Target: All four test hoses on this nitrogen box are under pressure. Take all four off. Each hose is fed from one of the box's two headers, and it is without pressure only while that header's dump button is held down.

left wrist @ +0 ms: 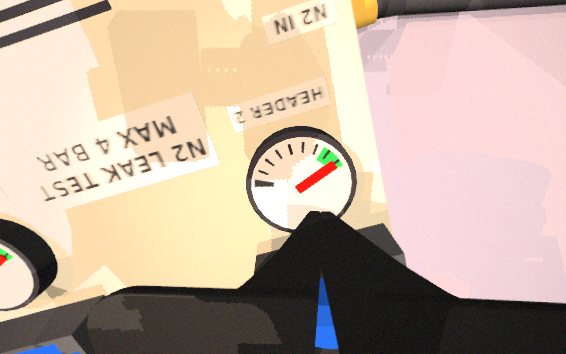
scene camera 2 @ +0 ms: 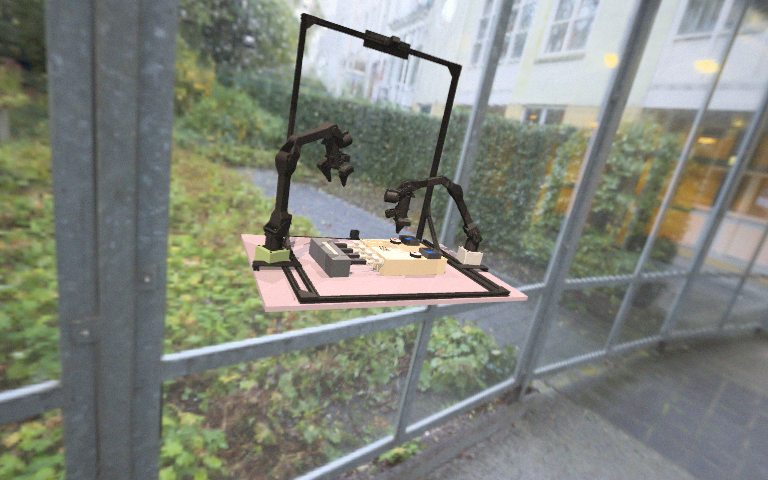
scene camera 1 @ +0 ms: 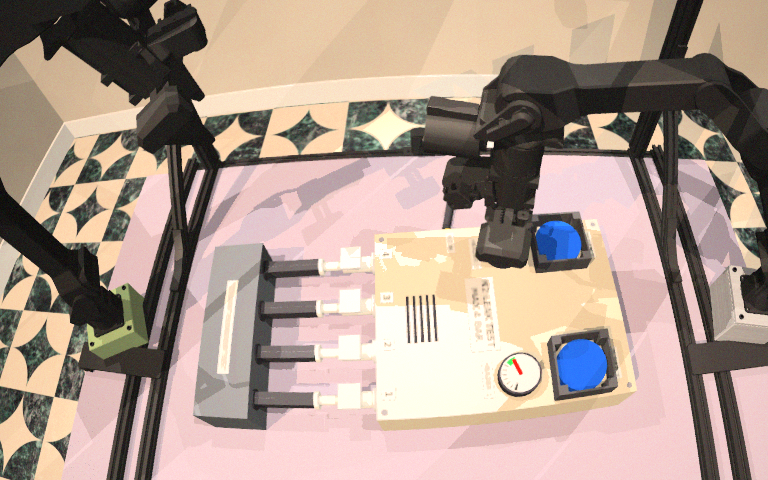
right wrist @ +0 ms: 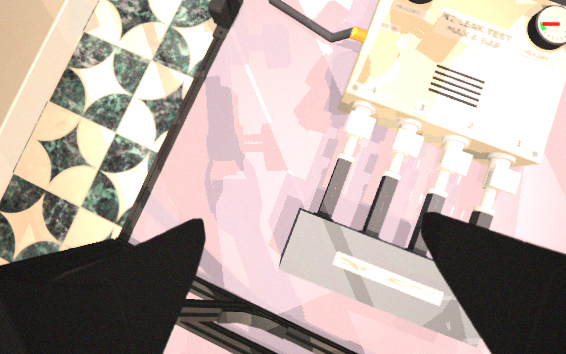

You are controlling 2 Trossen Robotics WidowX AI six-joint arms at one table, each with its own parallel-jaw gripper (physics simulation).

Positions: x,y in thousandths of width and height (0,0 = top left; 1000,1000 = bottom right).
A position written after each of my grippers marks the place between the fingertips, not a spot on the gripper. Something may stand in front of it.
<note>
My left gripper (scene camera 1: 660,478) is shut, holding nothing. My right gripper (scene camera 1: 270,249) is open, with nothing in its grasp. I also see a cream nitrogen box (scene camera 1: 584,680), a grey manifold block (scene camera 1: 298,780) and a dump button (scene camera 1: 758,759).
My left gripper is seen too in the left wrist view (left wrist: 563,626). My right gripper is seen too in the right wrist view (right wrist: 552,637). The cream nitrogen box shows as well in the left wrist view (left wrist: 291,425), in scene camera 2 (scene camera 2: 518,541) and in the right wrist view (right wrist: 851,239).
</note>
